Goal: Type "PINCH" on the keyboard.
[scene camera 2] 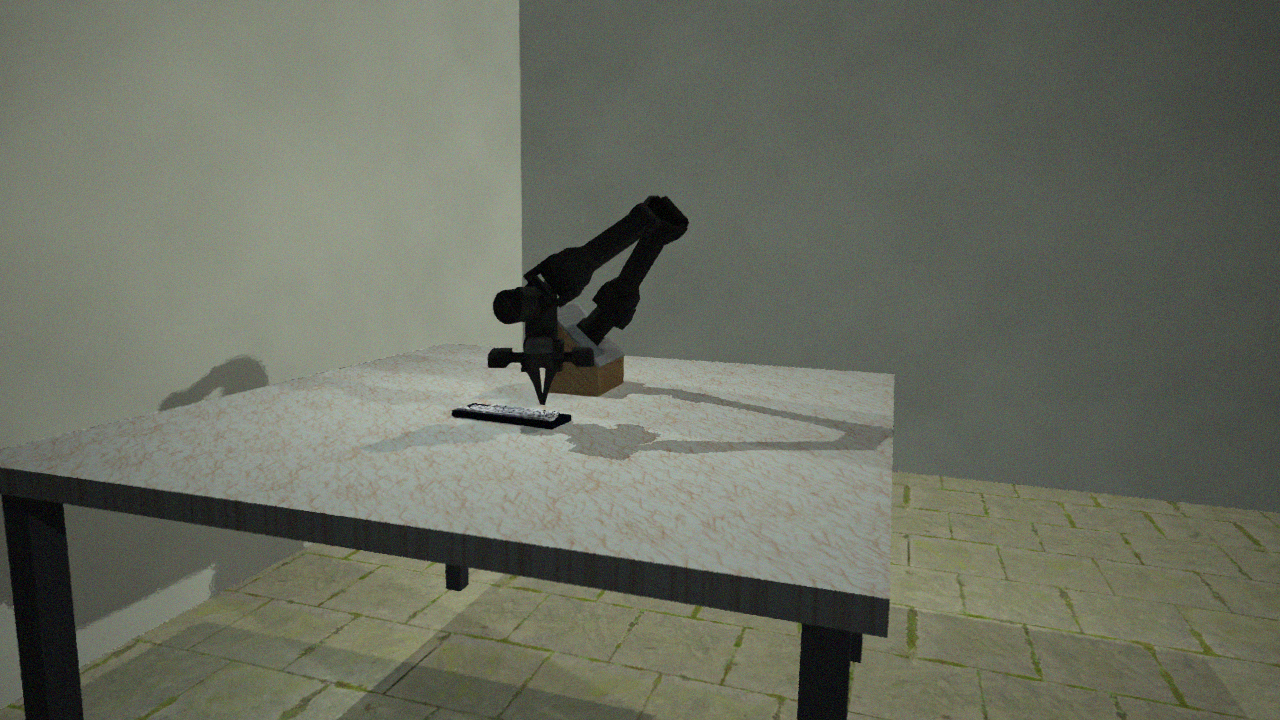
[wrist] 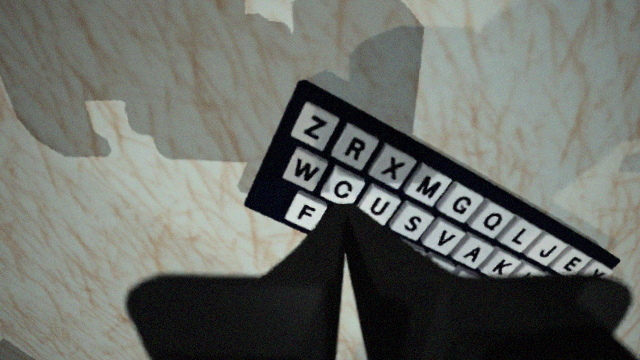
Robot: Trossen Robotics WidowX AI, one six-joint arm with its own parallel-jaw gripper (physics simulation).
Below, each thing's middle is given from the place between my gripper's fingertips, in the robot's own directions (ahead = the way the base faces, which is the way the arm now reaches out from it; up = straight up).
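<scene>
Measured from the dark keyboard [scene camera 2: 524, 416], my hand is now 60 mm to the left of it and 30 mm above it, and it is also 10 mm past the keyboard.
</scene>
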